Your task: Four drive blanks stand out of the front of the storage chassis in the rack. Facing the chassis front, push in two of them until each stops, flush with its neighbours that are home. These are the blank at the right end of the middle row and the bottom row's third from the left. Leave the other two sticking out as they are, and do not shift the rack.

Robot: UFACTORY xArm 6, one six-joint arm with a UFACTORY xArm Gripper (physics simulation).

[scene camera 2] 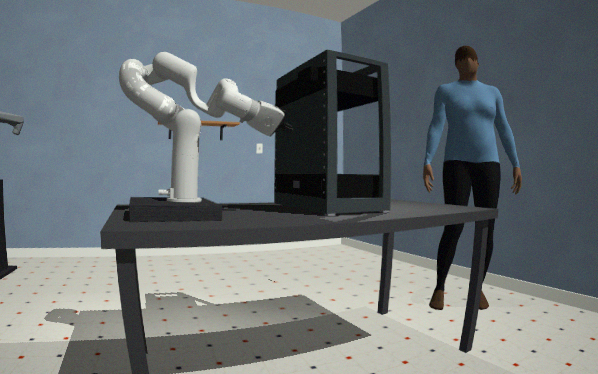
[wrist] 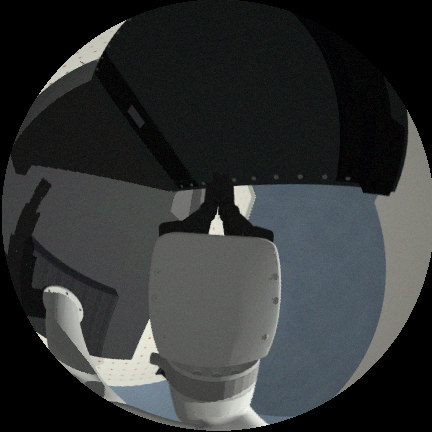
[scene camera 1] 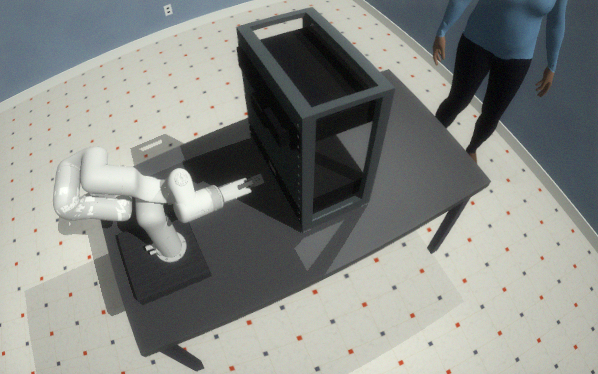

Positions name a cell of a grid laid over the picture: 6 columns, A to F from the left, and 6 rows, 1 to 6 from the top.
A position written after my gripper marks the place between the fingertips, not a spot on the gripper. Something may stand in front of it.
My gripper shows in scene camera 2 (C3), in the wrist view (D3) and in scene camera 1 (C3). A rack shows in scene camera 2 (D2), in the wrist view (D2) and in scene camera 1 (D2).
